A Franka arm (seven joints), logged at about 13 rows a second.
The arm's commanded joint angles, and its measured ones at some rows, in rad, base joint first. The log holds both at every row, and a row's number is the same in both.
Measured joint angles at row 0:
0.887 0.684 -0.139 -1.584 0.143 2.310 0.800
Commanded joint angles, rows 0 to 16:
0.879 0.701 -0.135 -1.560 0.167 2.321 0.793
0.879 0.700 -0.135 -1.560 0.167 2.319 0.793
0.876 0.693 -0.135 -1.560 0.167 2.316 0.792
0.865 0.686 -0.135 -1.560 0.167 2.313 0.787
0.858 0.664 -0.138 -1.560 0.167 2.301 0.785
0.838 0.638 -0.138 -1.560 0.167 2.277 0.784
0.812 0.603 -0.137 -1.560 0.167 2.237 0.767
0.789 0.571 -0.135 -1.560 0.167 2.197 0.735
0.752 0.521 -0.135 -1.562 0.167 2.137 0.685
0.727 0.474 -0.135 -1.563 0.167 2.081 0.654
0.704 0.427 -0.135 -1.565 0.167 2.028 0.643
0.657 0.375 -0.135 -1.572 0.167 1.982 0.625
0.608 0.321 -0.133 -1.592 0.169 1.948 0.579
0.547 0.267 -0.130 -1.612 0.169 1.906 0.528
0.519 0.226 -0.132 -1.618 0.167 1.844 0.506
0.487 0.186 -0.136 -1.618 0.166 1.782 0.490
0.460 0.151 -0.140 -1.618 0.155 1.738 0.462
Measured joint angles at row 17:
0.497 0.239 -0.146 -1.568 0.143 1.800 0.499
